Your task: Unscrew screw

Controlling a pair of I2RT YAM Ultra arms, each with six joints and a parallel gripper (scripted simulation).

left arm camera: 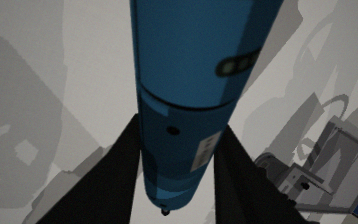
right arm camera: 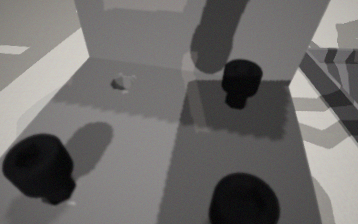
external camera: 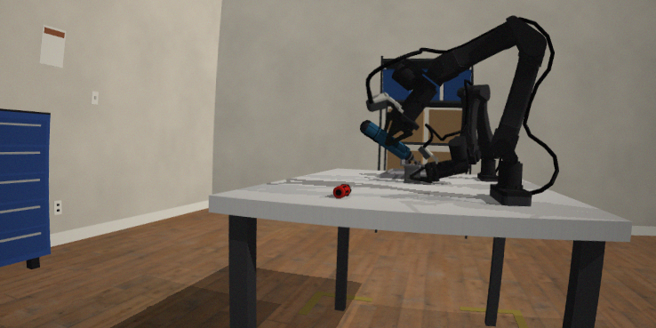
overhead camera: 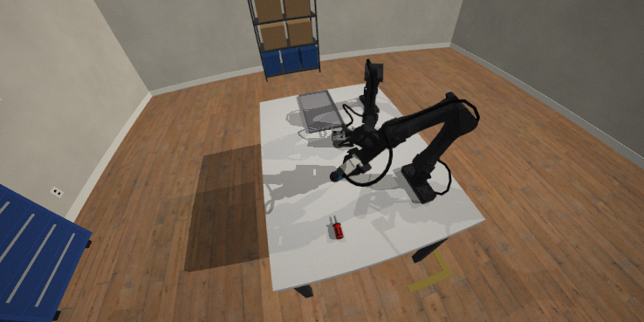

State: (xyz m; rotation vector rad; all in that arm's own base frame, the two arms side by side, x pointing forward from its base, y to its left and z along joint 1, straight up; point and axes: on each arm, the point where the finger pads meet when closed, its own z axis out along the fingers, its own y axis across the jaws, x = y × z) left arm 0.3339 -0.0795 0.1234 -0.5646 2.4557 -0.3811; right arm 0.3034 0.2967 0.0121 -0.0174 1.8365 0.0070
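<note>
Now: right hand 1 cm below the joint module. Also, from my right hand: bit (4 cm behind, 23 cm to the left, 6 cm above); then flat grey tray (4 cm ahead, 34 cm to the right, 2 cm below); then grey bracket (5 cm above).
</note>
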